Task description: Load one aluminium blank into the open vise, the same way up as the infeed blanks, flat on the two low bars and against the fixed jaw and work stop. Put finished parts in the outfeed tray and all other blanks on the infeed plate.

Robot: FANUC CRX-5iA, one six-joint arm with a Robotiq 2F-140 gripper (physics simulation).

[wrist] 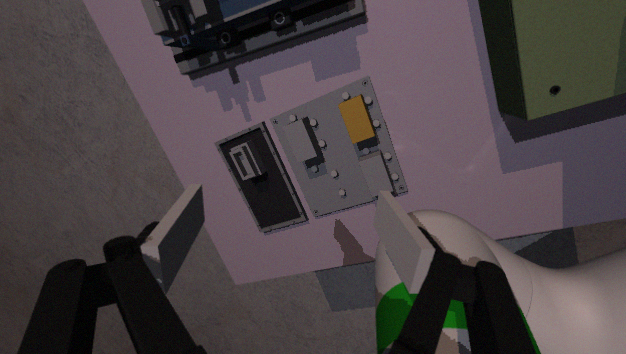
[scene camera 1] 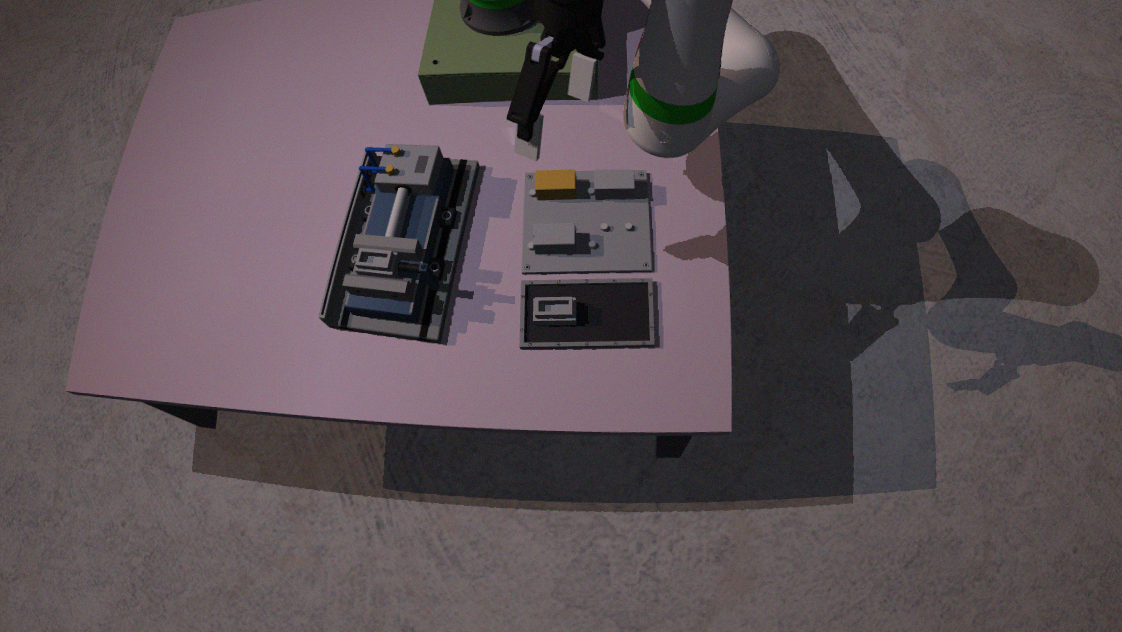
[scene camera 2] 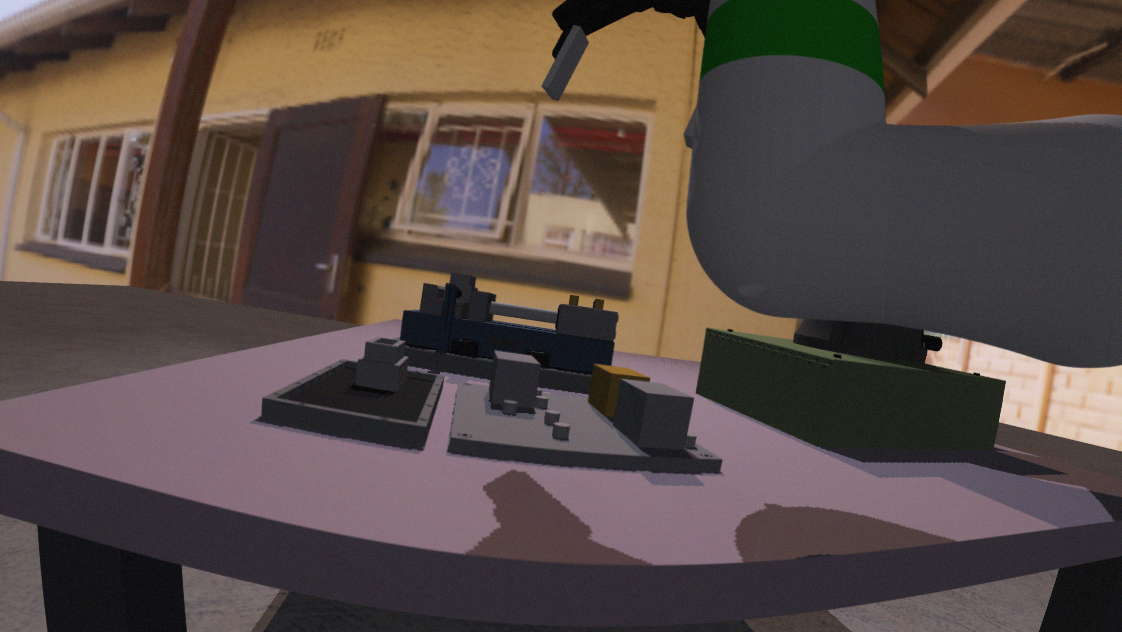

Labels:
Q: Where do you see a brass blank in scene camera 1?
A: At 549, 184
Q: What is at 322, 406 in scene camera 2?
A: An outfeed tray.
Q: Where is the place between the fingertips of the gripper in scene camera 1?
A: At 554, 124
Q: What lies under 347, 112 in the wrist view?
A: A brass blank.

